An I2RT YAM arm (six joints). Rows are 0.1 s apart.
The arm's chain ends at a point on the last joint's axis. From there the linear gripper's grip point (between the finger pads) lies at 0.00 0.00 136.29 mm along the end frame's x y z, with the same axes.
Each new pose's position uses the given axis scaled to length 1; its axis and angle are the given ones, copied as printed.
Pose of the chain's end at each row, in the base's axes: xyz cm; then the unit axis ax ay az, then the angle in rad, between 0 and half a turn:
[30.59 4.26 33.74 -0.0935 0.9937 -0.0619 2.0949]
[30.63 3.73 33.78 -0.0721 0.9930 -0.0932 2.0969]
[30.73 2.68 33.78 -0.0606 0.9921 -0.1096 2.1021]
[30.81 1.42 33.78 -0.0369 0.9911 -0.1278 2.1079]
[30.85 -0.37 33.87 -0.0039 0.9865 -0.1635 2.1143]
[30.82 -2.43 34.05 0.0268 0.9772 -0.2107 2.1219]
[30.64 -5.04 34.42 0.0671 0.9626 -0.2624 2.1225]
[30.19 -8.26 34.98 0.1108 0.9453 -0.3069 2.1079]
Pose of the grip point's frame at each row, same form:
[42.43 4.11 27.00 -0.0935 0.9937 -0.0619 2.0949]
[42.47 2.68 27.11 -0.0721 0.9930 -0.0932 2.0969]
[42.52 1.16 27.12 -0.0606 0.9921 -0.1096 2.1021]
[42.51 -0.76 27.14 -0.0369 0.9911 -0.1278 2.1079]
[42.37 -3.66 27.37 -0.0039 0.9865 -0.1635 2.1143]
[42.05 -7.02 27.84 0.0268 0.9772 -0.2107 2.1219]
[41.45 -11.07 28.71 0.0671 0.9626 -0.2624 2.1225]
[40.56 -15.53 29.95 0.1108 0.9453 -0.3069 2.1079]

